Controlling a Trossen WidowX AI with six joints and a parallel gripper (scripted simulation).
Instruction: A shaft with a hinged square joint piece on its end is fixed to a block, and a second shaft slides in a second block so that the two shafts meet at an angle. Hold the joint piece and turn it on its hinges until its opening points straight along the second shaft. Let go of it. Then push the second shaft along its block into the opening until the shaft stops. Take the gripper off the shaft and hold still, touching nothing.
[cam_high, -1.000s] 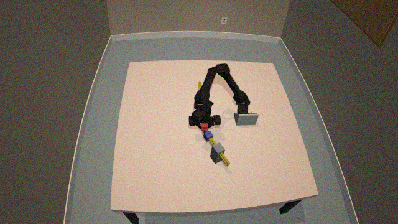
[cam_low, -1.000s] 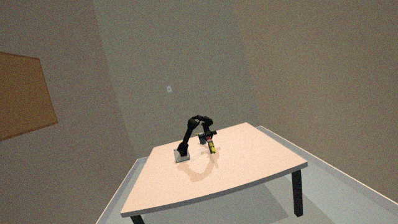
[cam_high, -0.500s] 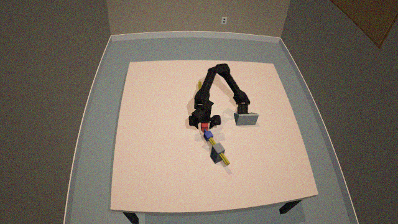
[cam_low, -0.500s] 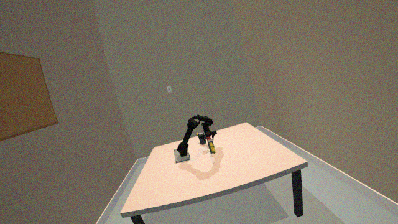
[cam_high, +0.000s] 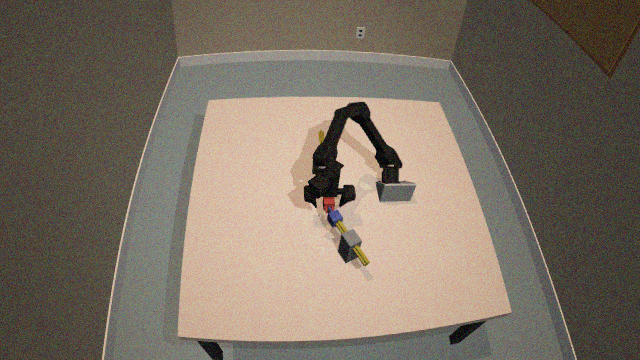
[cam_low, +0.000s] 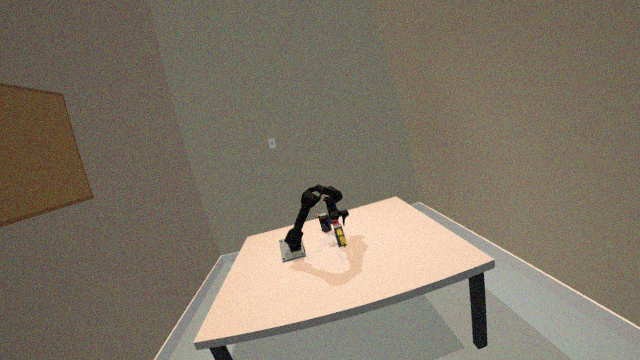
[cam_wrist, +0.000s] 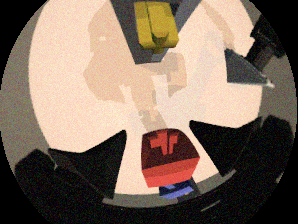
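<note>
My gripper tip is 4 cm below the red joint piece and 2 cm to the right of it.
</note>
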